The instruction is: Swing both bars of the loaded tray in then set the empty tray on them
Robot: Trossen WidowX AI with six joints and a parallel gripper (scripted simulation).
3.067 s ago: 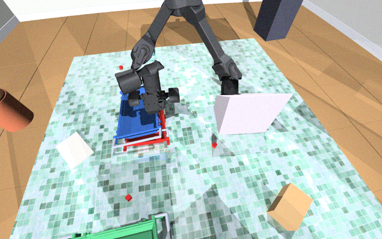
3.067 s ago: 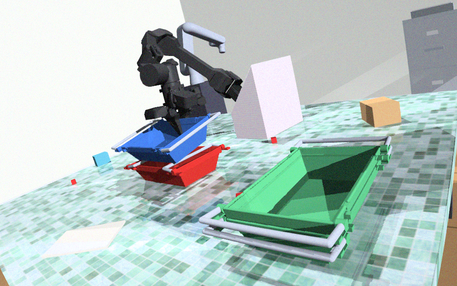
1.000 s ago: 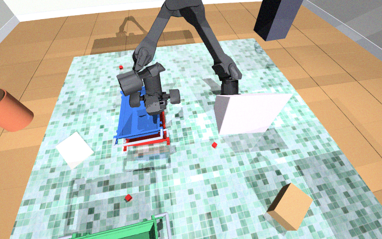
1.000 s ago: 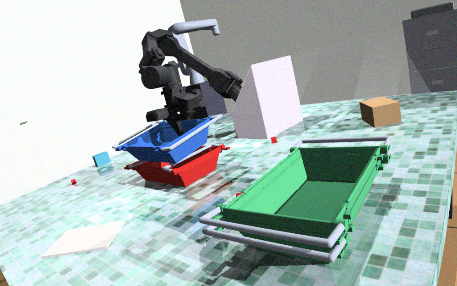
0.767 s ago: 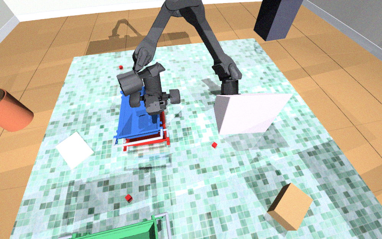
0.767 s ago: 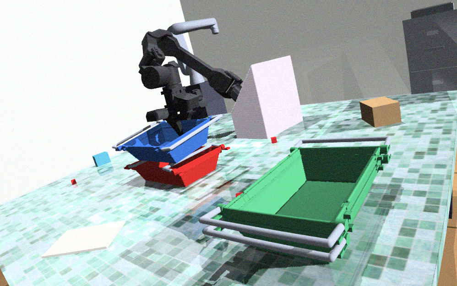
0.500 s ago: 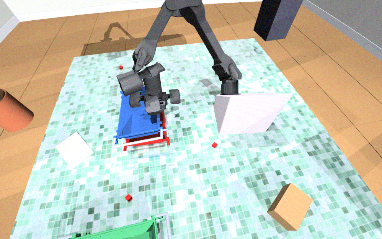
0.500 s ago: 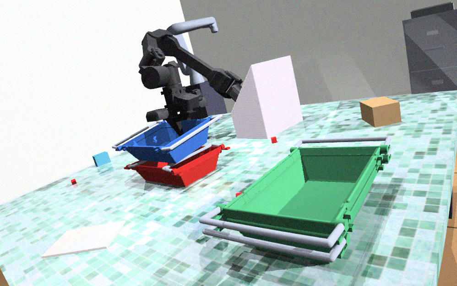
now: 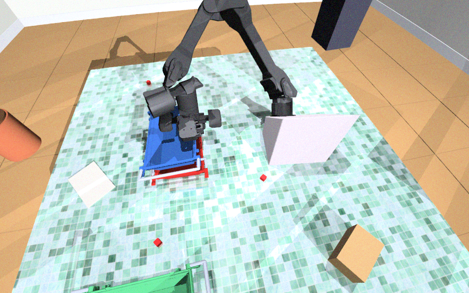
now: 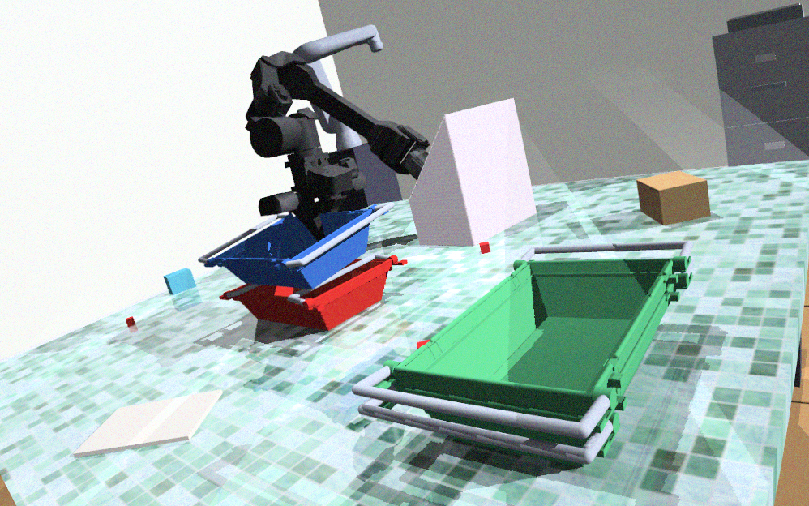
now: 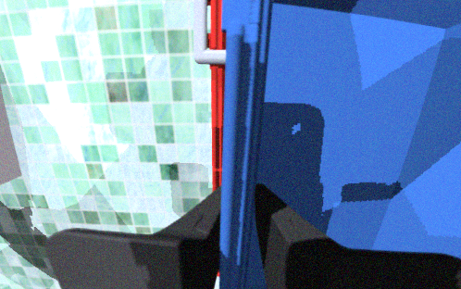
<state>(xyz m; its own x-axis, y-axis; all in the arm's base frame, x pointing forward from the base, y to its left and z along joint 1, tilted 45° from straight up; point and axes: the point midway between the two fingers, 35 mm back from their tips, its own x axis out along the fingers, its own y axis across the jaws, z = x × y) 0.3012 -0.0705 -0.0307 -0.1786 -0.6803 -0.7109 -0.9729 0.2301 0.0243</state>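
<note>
Right now the blue tray is 7 cm ahead of my gripper tip, 1 cm to the right of it and 2 cm above it. The rest, counted from my gripper tip: tan box: 35 cm behind, 48 cm to the left, 6 cm below; then flat white plate: 38 cm ahead, 2 cm to the left, 9 cm below; then cyan cube: 4 cm behind, 59 cm to the right, 7 cm below.
</note>
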